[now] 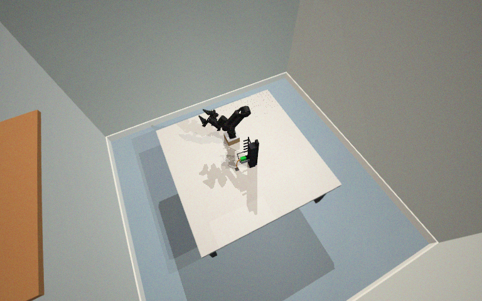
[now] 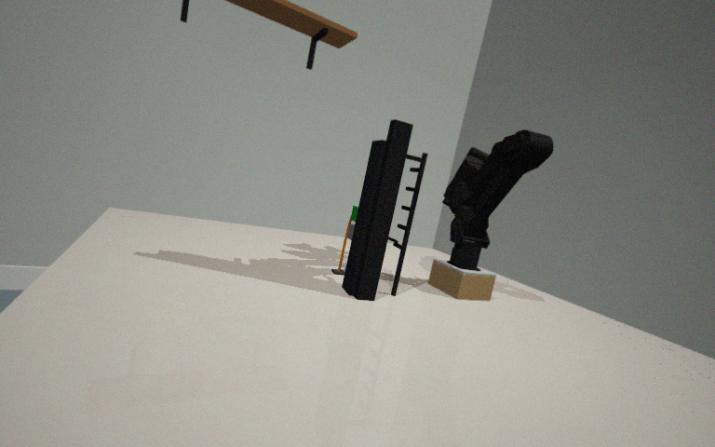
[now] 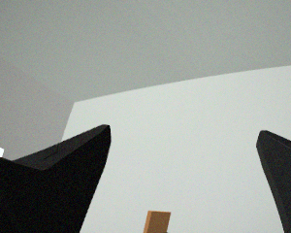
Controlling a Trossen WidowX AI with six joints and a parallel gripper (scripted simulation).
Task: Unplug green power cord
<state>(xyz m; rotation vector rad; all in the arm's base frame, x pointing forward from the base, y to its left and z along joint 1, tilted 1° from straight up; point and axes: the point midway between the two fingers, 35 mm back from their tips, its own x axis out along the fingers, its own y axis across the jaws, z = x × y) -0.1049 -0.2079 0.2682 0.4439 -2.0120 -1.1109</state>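
My gripper tip is now 440 mm short of the green plug, 250 mm to the right of it and 190 mm above it.
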